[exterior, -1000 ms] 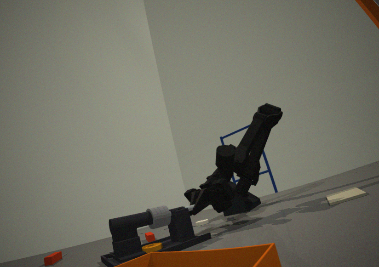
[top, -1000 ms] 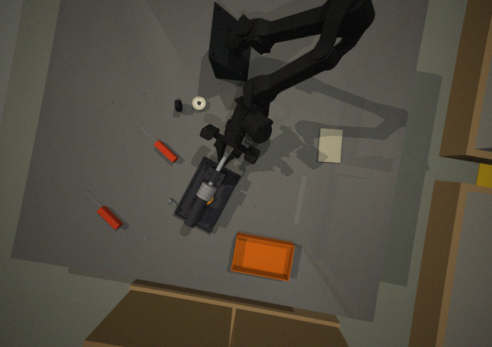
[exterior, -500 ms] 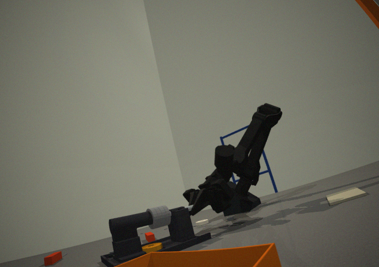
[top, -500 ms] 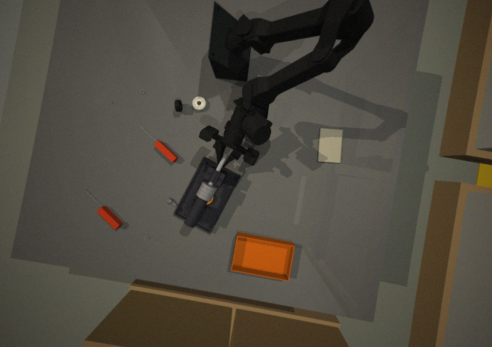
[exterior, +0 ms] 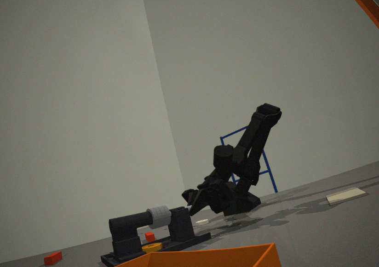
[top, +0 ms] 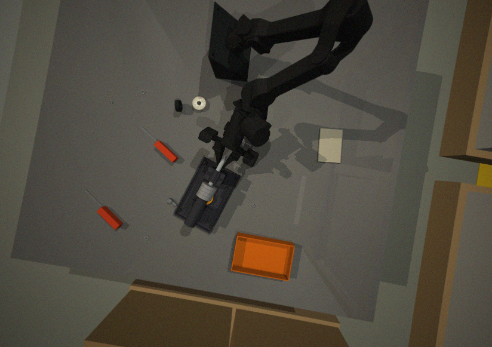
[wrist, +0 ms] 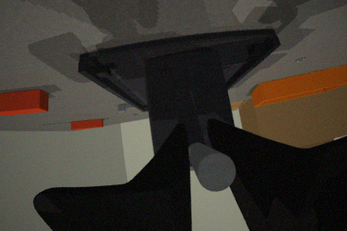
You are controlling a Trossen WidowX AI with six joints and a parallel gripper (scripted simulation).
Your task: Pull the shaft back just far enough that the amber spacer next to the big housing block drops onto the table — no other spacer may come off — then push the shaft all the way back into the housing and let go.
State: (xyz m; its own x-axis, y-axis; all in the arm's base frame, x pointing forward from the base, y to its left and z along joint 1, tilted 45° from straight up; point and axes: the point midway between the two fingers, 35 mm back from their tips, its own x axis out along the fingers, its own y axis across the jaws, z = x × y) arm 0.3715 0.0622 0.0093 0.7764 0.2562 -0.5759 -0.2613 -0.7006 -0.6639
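Right now the shaft is 50 mm ahead of my gripper tip, 10 mm to the right of it and 20 mm above it. From my gripper tip the other things lie so: orange tray (270 mm ahead, 210 mm to the left, 50 mm below); then black ring (180 mm behind, 200 mm to the right, 40 mm below); then amber spacer (120 mm ahead, 30 mm to the right, 50 mm below).
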